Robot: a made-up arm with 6 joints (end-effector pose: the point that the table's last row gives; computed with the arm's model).
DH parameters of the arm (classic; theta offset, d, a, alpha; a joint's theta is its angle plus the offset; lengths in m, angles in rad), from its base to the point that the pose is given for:
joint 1: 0 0.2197 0 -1.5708
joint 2: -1.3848 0 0.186 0
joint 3: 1.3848 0 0.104 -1.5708
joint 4: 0 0.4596 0 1.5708
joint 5: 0 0 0.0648 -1.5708
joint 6: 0 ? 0 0
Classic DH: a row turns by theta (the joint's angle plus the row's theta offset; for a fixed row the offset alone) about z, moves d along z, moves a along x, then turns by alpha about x.
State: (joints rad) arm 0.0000 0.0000 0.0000 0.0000 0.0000 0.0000
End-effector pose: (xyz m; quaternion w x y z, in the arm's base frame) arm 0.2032 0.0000 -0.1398 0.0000 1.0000 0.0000 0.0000
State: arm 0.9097 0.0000 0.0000 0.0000 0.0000 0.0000
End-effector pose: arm 0.1248 0.1604 -0.1398 0.0000 0.8983 0.4393 0.0000
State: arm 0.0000 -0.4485 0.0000 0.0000 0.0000 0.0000
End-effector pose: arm 0.3390 0.0000 -0.0161 0.0000 0.9750 0.0000 0.2224
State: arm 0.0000 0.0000 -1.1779 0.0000 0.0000 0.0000
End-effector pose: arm 0.6000 0.0000 0.3508 0.0000 0.8315 0.0000 0.5555
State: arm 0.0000 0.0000 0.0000 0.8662 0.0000 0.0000
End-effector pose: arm 0.1804 -0.0494 -0.1398 0.0000 0.9077 -0.4197 0.0000
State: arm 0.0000 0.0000 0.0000 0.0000 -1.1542 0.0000
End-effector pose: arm 0.2402 0.0000 -0.0313 0.0000 0.8380 0.0000 0.5456
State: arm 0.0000 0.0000 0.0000 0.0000 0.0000 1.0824
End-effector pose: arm 0.2032 0.0000 -0.1398 0.0000 0.8571 -0.5152 0.0000
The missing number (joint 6, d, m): 0.0827
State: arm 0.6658 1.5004 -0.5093 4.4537 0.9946 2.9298
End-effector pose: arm -0.1536 -0.1625 -0.2022 0.4975 0.8589 0.0350 0.1163
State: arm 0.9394 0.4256 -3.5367 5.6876 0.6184 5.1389
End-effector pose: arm 0.0073 0.0146 0.9396 0.3720 0.2272 0.2202 0.8726
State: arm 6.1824 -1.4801 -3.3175 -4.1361 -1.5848 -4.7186
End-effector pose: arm -0.5701 -0.0113 0.1778 0.6376 0.2974 -0.3735 0.6046
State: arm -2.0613 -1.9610 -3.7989 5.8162 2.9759 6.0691
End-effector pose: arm 0.1323 0.3219 -0.1721 0.7776 0.0420 -0.1851 0.5995
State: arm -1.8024 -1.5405 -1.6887 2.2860 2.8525 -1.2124
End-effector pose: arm 0.1493 0.3512 0.6429 0.0717 0.6531 0.7477 0.0962
